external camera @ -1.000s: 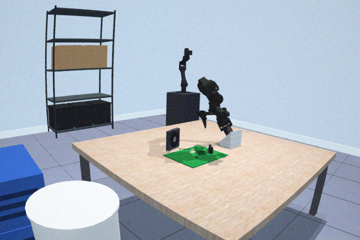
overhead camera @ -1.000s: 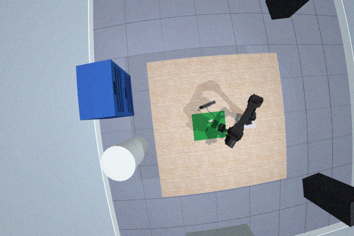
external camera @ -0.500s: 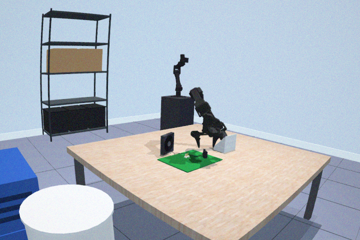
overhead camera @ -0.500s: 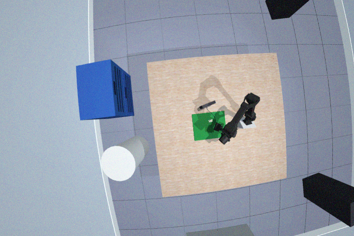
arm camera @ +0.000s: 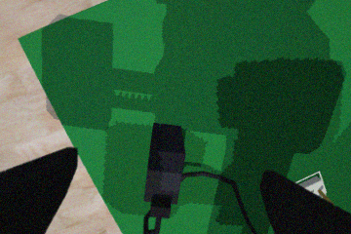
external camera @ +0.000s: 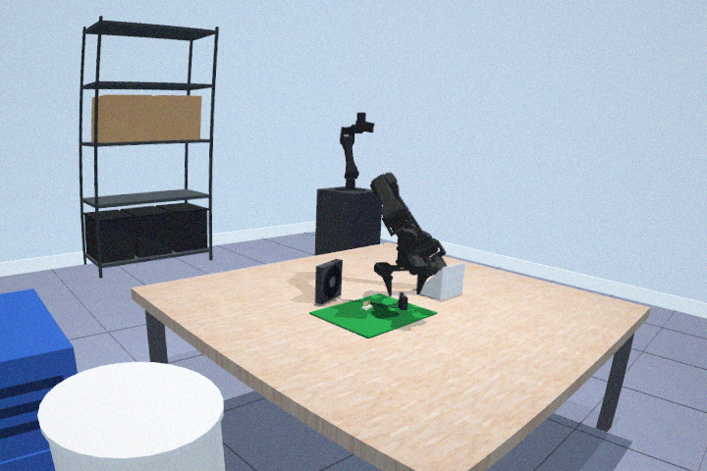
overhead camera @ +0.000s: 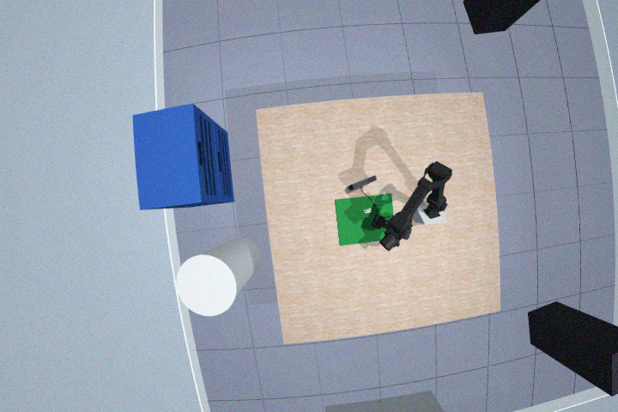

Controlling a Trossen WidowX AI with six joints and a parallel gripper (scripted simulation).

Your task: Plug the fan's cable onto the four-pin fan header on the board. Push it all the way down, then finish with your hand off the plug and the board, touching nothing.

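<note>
Right now the plug is 3 cm below my gripper tip, 1 cm to the right of it and 1 cm behind it. Round my gripper tip: black fan (22 cm to the right, 7 cm ahead, 1 cm above); green board (8 cm ahead, 6 cm below, 5 cm to the right).
</note>
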